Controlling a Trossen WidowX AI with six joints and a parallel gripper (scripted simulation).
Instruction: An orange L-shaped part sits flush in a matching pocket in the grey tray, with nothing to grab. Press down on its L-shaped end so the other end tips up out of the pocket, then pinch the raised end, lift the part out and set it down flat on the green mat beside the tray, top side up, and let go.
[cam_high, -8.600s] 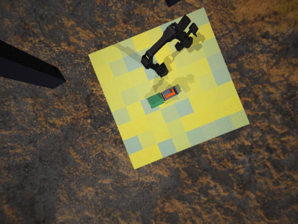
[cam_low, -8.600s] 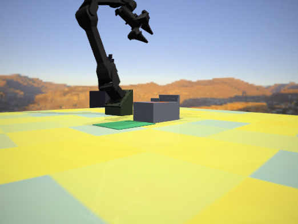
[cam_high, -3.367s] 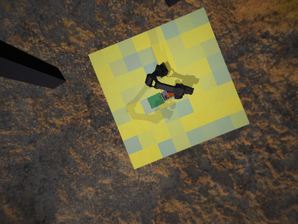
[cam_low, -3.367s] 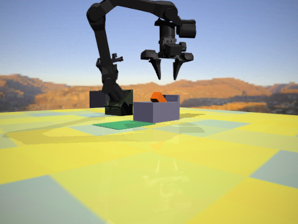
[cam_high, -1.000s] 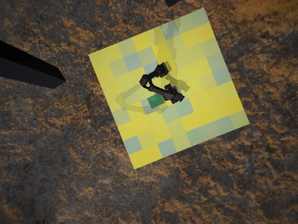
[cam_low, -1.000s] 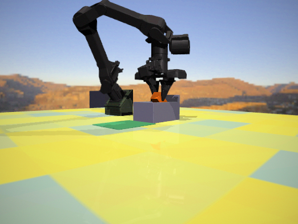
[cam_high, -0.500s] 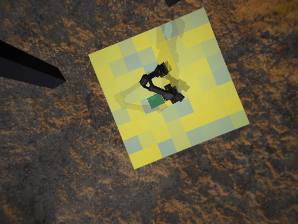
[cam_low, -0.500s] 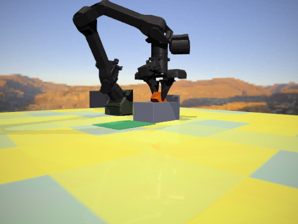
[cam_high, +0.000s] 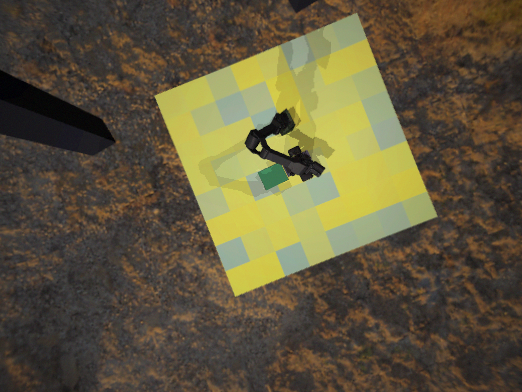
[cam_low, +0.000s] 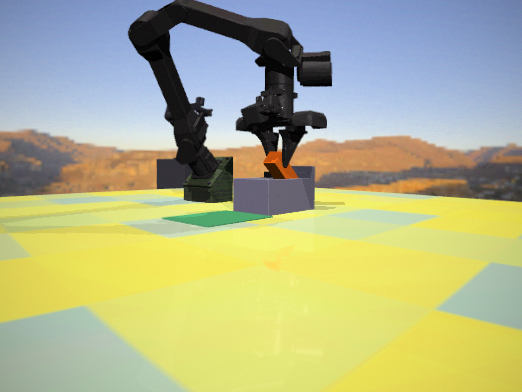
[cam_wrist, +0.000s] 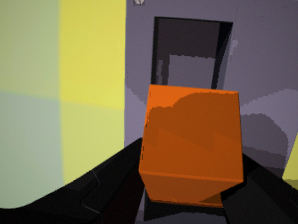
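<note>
Now: the green mat 14 cm to the right of my gripper tip, 10 cm below it and 3 cm behind it. Round my gripper tip: orange L-shaped part (3 cm to the left, 3 cm below, 1 cm behind).
</note>
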